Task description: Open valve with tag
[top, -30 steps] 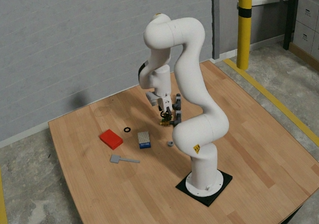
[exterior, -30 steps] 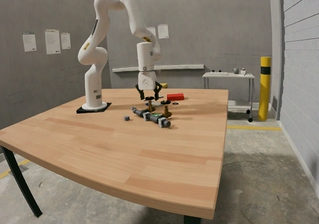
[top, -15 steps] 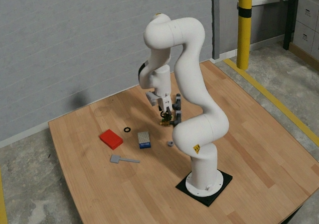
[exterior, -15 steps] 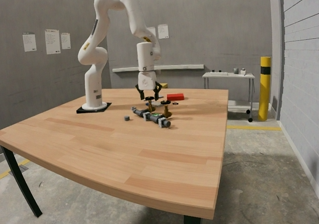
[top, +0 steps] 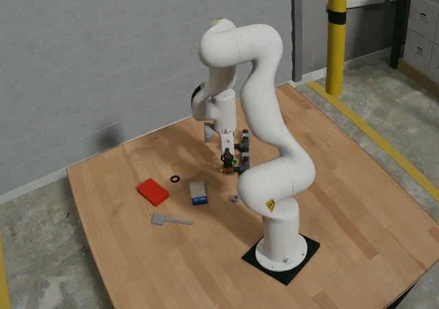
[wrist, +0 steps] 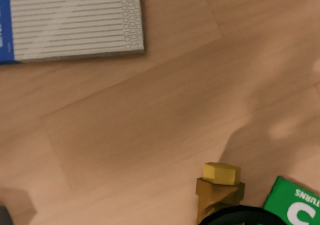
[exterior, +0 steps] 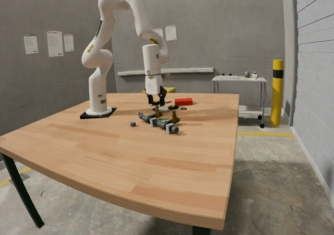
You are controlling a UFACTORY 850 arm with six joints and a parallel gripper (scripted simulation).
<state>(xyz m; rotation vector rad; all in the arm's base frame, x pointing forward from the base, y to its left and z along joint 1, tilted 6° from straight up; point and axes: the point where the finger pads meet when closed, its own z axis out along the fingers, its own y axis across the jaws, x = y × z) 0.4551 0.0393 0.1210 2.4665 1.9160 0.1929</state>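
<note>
Now: hand 5 cm short of the green tag, 3 cm to the left of it and 9 cm above it. From my hand the other things lie so: red block (33 cm to the left, 8 cm below); then grey paddle-shaped tool (16 cm behind, 30 cm to the left, 9 cm below); then blue-and-grey box (7 cm behind, 15 cm to the left, 8 cm below).
</note>
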